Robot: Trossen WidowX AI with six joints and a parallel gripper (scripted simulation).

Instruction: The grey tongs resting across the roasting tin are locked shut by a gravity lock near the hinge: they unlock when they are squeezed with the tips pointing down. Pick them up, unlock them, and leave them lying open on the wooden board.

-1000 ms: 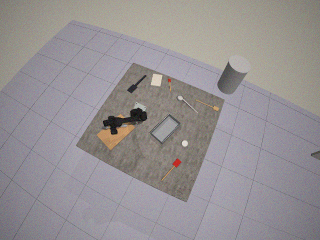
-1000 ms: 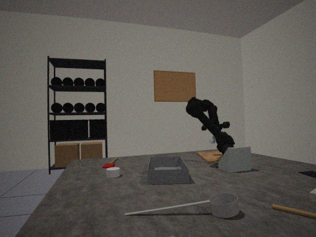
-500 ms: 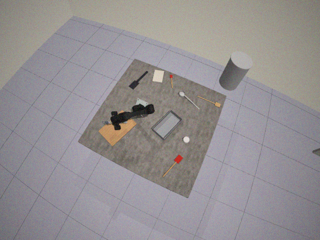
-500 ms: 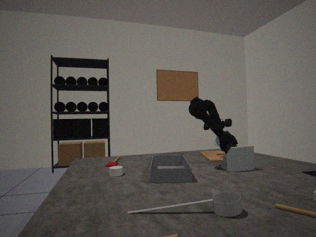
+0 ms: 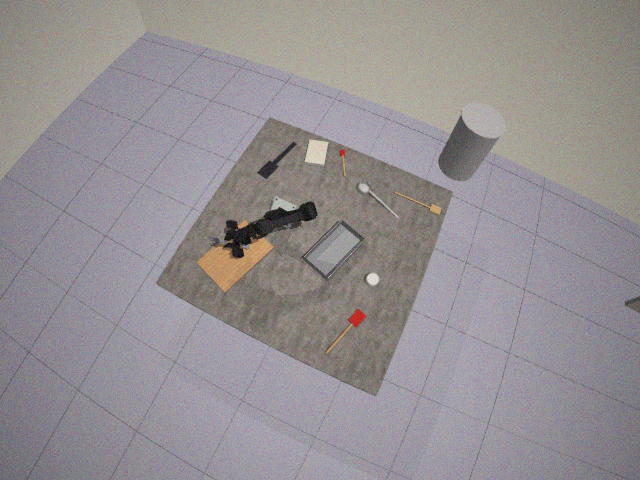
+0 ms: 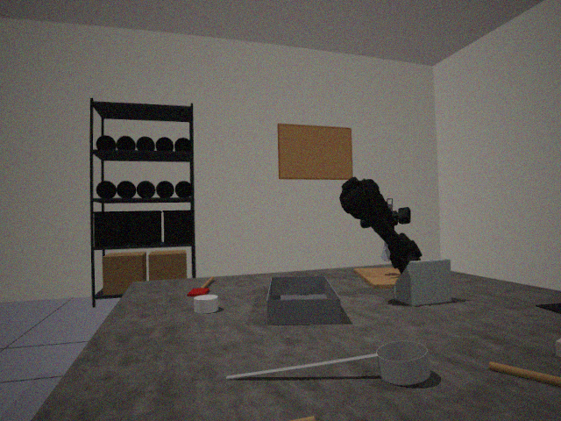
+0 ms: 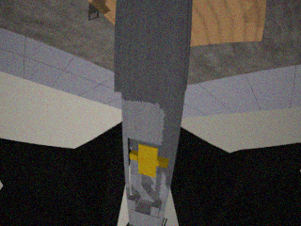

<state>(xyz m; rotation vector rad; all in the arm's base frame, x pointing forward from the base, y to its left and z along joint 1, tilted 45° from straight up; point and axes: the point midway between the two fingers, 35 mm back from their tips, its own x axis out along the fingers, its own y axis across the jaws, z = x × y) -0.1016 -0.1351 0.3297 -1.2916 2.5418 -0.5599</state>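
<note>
The yellow lock piece is 2 cm to the left of my gripper tip, 2 cm ahead of it and 2 cm above it. The rest, counted from my gripper tip: wooden board (18 cm below, 3 cm to the left, 1 cm ahead); then black spatula (67 cm to the left, 19 cm below, 14 cm behind); then roasting tin (46 cm ahead, 33 cm to the left, 16 cm below).
</note>
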